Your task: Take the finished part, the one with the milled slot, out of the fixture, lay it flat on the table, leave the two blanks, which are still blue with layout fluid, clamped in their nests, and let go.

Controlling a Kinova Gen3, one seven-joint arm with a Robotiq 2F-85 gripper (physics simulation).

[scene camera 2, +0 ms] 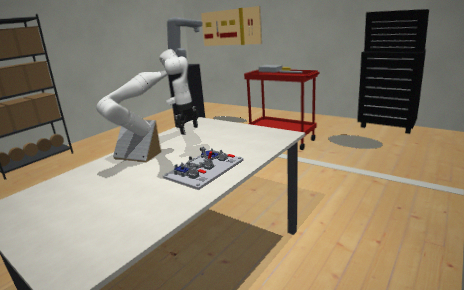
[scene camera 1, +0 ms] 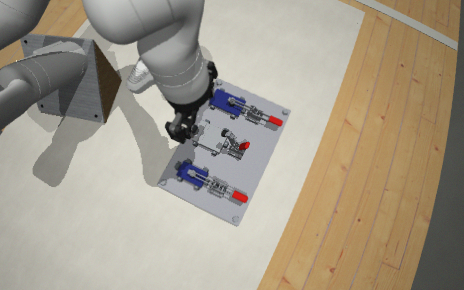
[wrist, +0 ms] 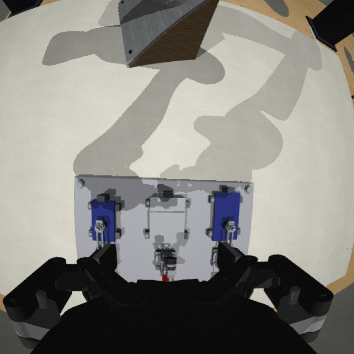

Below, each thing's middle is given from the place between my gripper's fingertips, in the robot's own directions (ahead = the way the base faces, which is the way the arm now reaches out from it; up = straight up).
I see my gripper 170 mm above the finished part [wrist: 166, 214], 10 mm to the right of it and 10 mm short of it. The rest, counted from my hand: fixture plate [scene camera 1: 244, 175] (190 mm below, 50 mm ahead, 10 mm to the left).
